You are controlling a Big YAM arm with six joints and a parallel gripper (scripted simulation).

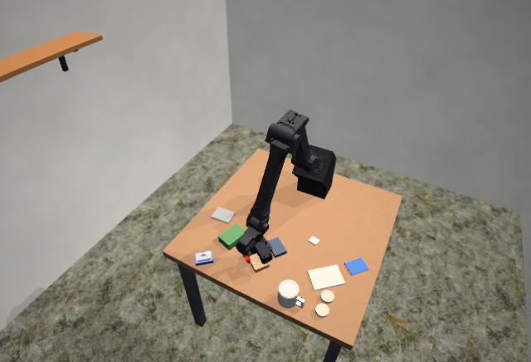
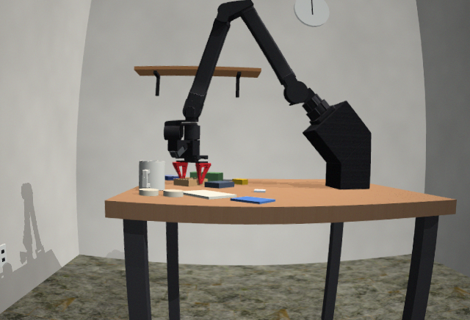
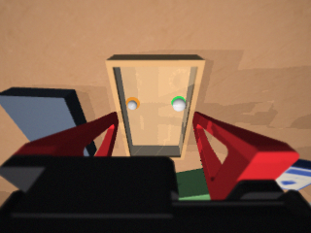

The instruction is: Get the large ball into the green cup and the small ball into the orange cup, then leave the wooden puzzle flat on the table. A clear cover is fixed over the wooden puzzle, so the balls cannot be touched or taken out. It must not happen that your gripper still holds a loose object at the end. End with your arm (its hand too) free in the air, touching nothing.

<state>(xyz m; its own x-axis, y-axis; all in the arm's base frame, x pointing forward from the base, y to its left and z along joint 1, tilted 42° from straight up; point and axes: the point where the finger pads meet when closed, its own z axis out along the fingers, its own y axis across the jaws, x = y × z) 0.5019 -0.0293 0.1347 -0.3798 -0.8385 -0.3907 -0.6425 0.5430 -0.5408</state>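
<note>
Now: the wooden puzzle 1 cm below my hand. The rest, counted from my hand: yellow block: 17 cm behind, 10 cm to the right; dark blue block: 10 cm behind, 4 cm to the left, 1 cm below; green block: 16 cm to the right, 4 cm behind.
</note>
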